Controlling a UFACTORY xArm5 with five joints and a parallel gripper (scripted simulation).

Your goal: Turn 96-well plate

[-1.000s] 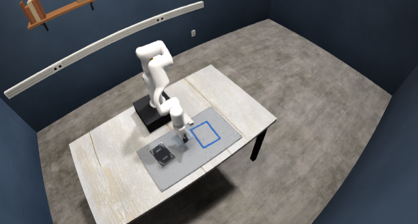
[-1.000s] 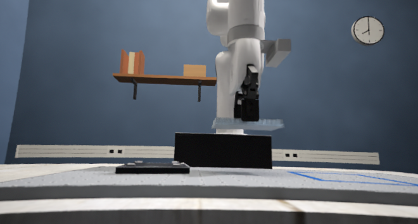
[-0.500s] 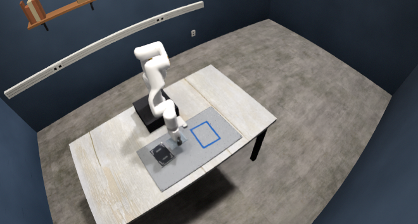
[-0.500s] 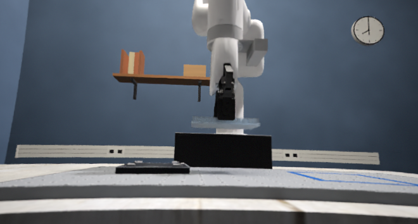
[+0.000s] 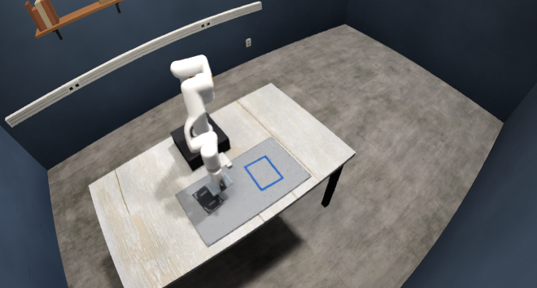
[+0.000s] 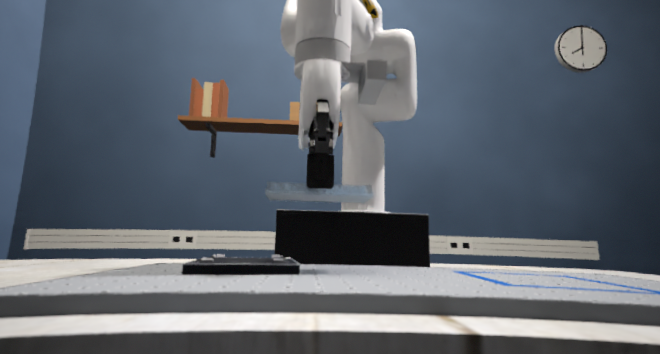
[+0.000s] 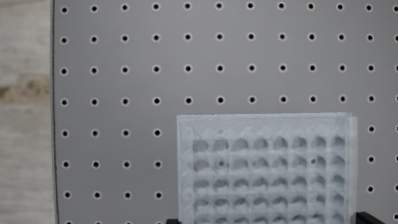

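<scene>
Right now the black plate nest is 10 cm below my hand, 9 cm to the right of it and 1 cm behind it. From my hand the other things lie so: 96-well plate: 1 cm below.
</scene>
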